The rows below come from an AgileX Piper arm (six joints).
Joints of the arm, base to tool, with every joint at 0 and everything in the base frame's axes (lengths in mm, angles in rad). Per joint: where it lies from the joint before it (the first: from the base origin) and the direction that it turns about. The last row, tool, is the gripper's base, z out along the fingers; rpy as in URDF.
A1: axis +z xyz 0 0 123
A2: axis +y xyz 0 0 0
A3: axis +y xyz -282.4 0 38.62
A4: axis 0.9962 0 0.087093 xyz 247.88 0 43.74
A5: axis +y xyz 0 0 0
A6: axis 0.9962 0 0.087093 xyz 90.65 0 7.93
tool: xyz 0 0 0 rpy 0 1.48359 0
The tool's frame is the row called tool.
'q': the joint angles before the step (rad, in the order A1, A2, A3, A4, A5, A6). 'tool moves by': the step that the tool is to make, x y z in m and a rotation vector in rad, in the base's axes. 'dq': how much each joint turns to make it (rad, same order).
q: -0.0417 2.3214 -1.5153 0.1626 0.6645 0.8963
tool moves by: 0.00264 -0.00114 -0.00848 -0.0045 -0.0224 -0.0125
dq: -0.0011 0.0209 0.0000 0.0000 -0.0446 0.0061
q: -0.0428 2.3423 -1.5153 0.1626 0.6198 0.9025
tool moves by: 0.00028 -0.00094 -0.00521 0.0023 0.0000 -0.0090
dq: -0.0022 0.0123 0.0000 0.0043 -0.0126 0.0024
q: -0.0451 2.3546 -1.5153 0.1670 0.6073 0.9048
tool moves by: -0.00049 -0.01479 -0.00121 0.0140 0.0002 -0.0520
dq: -0.0353 0.0031 -0.0001 0.0184 -0.0024 0.0039
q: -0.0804 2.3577 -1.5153 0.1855 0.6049 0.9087
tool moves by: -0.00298 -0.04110 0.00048 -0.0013 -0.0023 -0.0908
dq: -0.0923 0.0023 -0.0072 -0.0018 0.0025 0.0000
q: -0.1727 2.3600 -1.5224 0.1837 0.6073 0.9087
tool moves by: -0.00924 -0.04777 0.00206 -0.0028 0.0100 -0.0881
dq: -0.1089 -0.0001 -0.0113 -0.0064 0.0223 -0.0139
